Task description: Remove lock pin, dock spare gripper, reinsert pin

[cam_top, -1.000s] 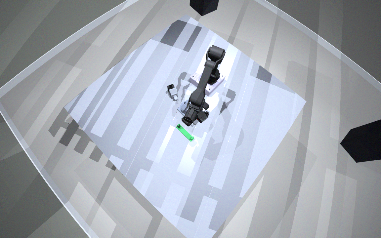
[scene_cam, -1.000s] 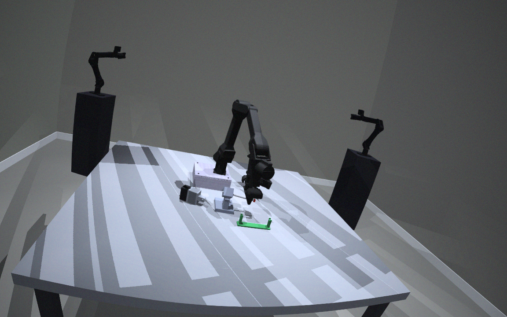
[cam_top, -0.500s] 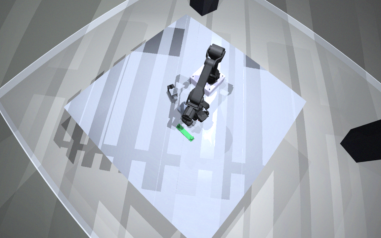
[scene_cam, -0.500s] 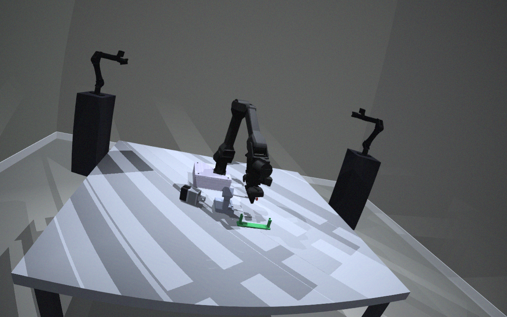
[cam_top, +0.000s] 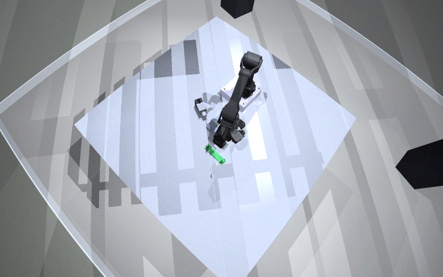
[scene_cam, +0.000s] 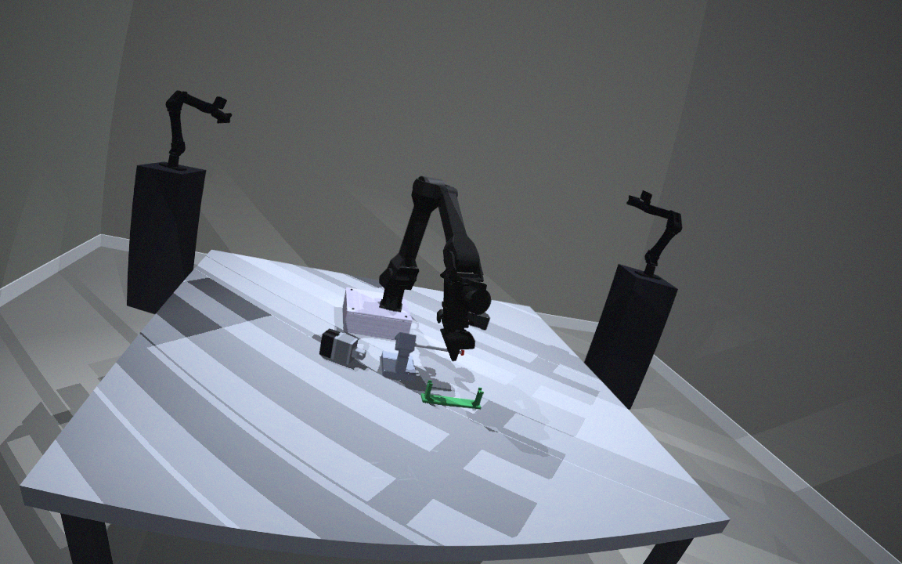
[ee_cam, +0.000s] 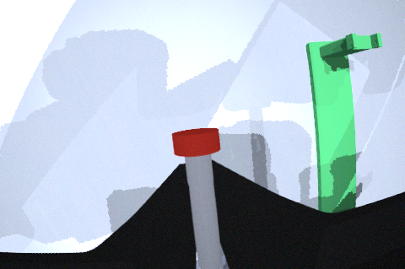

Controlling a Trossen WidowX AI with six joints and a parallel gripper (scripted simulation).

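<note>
Right now my gripper tip is 110 mm short of the cradle, 10 mm to the right of it and 40 mm above it. The rest, counted from my gripper tip: spare gripper: 10 mm ahead, 270 mm to the right, 30 mm below; socket: 120 mm to the right, 10 mm below.
</note>
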